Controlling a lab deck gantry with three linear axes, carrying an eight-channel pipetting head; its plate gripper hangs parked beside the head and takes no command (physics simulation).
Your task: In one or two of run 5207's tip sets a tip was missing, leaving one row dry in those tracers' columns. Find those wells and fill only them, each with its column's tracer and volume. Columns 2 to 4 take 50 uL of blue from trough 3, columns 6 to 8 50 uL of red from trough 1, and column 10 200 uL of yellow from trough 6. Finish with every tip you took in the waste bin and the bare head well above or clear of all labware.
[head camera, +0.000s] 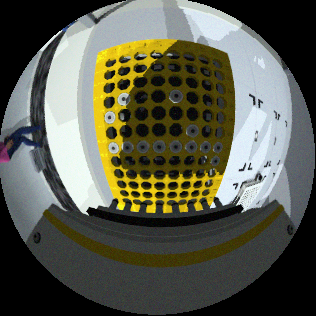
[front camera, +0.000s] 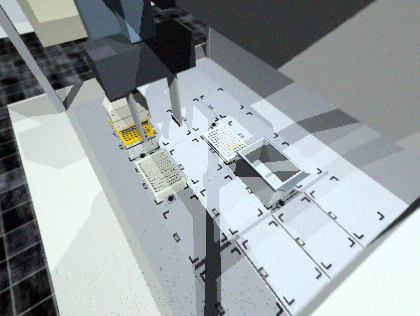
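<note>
The yellow tip rack [front camera: 135,134] [head camera: 101,75] stands at the back left of the deck. In the head view it holds one full row of eight tips and several single tips; part is in shadow. The head's dark nozzles [head camera: 160,205] appear bare and overlap the rack's near edge; their height is unclear. The white well plate [front camera: 217,136] [head camera: 251,194] shows some yellow wells in the front view. The pale trough block [front camera: 162,172] stands in front of the rack; its liquids cannot be made out. The waste bin [front camera: 291,184] is right of the plate. The parked gripper [front camera: 161,131] hangs open and empty.
The dark pipetting head body [front camera: 135,62] is above the back left of the deck. A white stepped block [front camera: 120,107] stands behind the tip rack. A dark upright post [front camera: 212,255] crosses the front view. Deck position marks surround the labware.
</note>
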